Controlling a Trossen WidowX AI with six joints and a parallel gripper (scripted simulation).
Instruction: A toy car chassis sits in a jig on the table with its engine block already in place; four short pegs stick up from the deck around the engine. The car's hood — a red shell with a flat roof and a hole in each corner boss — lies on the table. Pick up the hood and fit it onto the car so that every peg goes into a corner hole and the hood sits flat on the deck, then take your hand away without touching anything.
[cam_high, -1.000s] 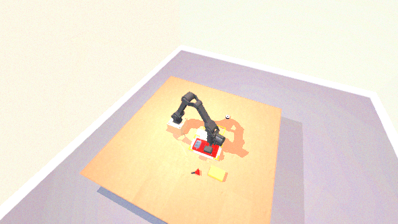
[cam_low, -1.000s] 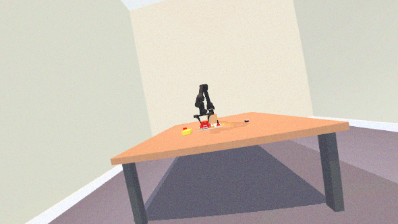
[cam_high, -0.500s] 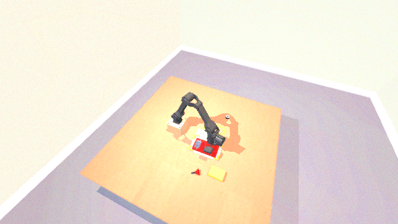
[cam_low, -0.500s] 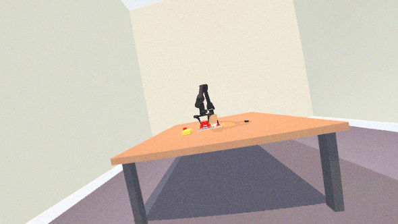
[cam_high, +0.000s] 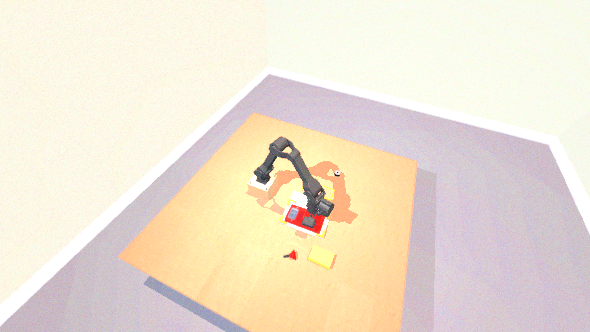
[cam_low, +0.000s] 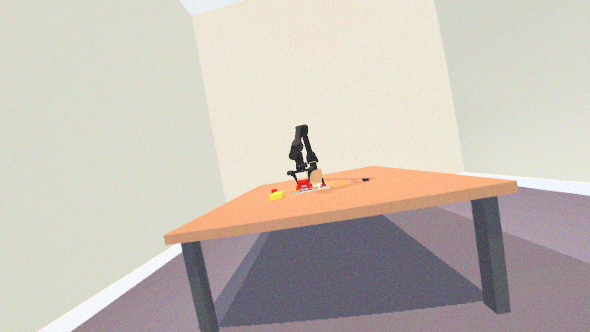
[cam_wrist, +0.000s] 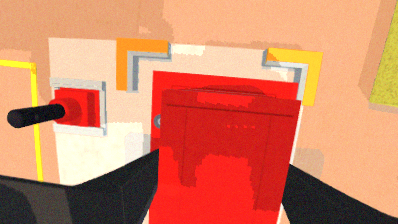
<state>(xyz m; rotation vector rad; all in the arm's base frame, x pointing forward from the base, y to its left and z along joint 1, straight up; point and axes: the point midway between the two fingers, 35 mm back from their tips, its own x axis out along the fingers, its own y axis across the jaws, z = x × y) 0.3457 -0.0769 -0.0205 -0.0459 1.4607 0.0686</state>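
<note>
Right now my gripper tip is 10 mm below the red hood. From my gripper tip the other things lie so: black-and-white wheel 10 mm ahead, 390 mm to the left, 30 mm below; then yellow block 110 mm ahead, 160 mm to the right, 30 mm below; then white jig board 40 mm behind, 30 mm to the left, 30 mm below.
</note>
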